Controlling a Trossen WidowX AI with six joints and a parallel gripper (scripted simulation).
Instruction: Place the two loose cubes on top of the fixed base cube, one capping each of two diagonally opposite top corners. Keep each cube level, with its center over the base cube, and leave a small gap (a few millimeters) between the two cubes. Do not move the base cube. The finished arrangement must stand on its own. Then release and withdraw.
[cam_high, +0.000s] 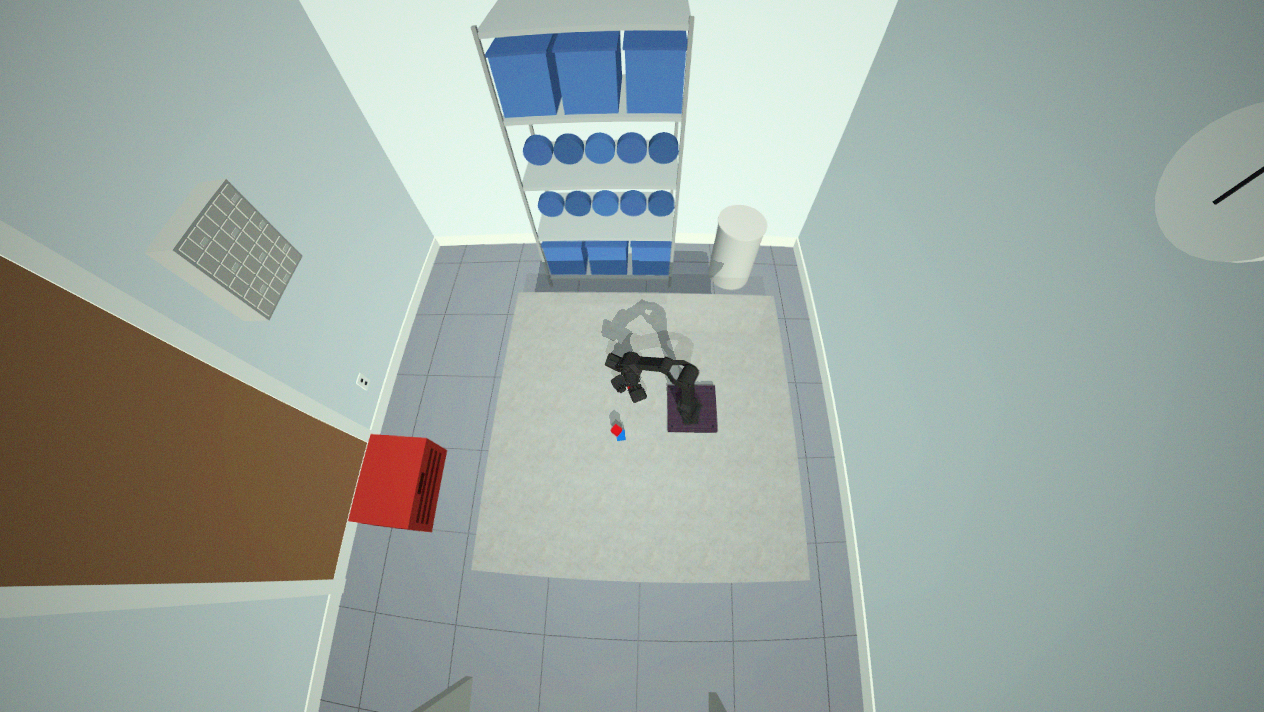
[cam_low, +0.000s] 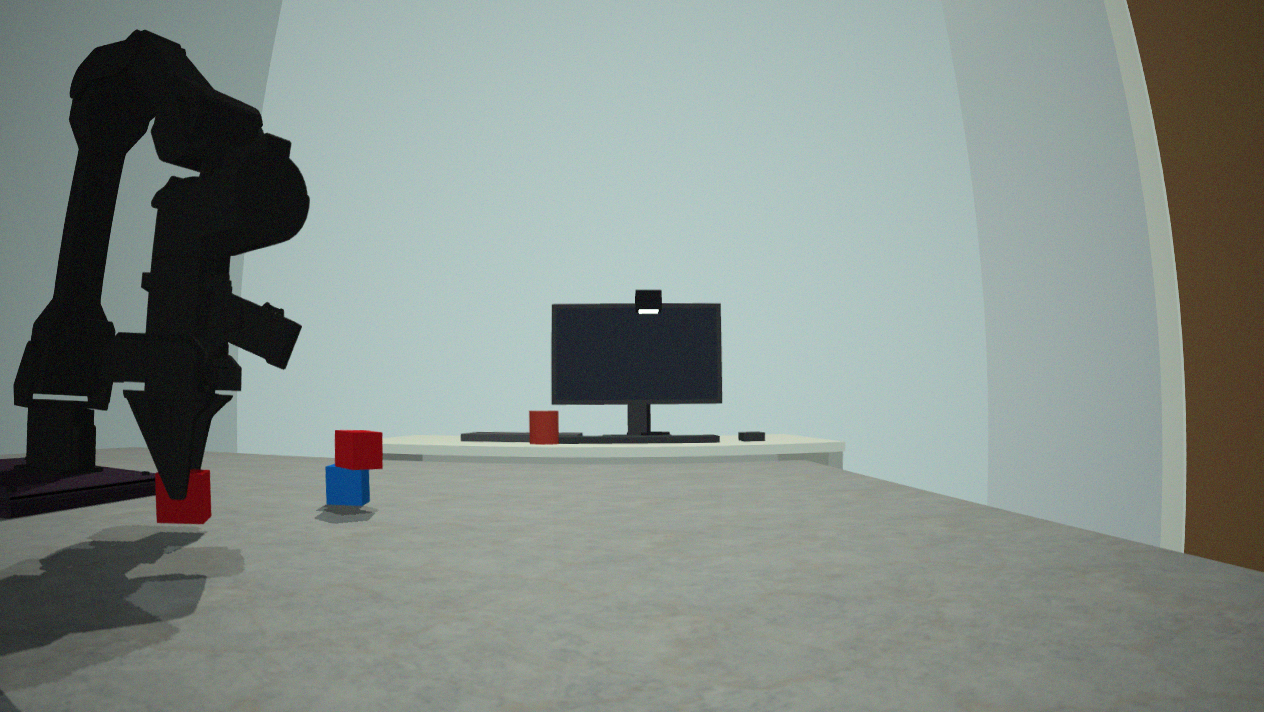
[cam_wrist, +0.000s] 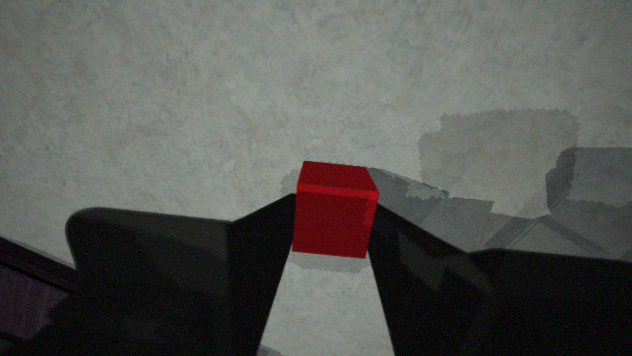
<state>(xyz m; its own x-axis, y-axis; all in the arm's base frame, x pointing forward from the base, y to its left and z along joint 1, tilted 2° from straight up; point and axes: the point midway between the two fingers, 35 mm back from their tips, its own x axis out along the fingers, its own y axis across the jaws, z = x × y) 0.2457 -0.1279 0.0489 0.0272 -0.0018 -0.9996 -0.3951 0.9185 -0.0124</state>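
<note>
Now: gripper tip 60 mm short of the red cube, 200 mm to the right of it and 30 mm below it. Round my gripper tip: blue cube: 40 mm ahead, 210 mm to the left, 10 mm below.
</note>
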